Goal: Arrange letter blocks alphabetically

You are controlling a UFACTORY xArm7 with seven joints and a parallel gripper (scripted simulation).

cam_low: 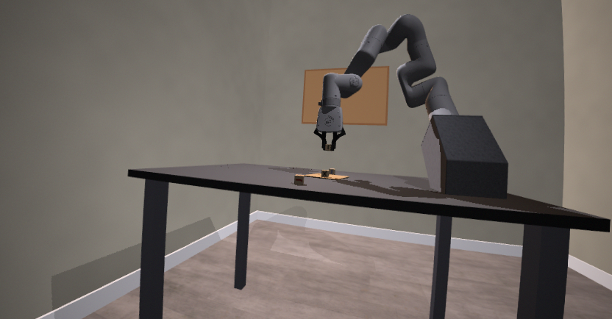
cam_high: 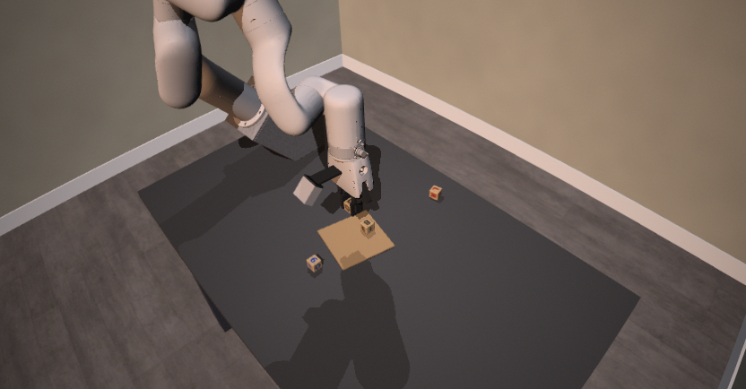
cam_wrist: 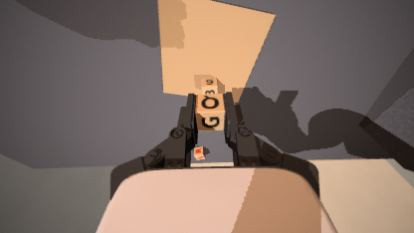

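My gripper is now 12 cm above the tan mat.
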